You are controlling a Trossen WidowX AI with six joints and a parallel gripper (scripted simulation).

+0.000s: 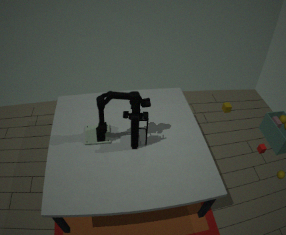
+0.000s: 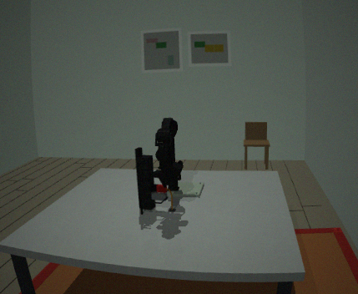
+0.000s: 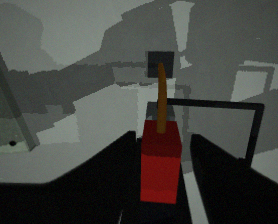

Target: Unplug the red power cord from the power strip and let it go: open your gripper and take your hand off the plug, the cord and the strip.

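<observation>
Now: the red plug 1 cm behind my gripper tip, 4 cm to the right of it and 1 cm below it.
</observation>
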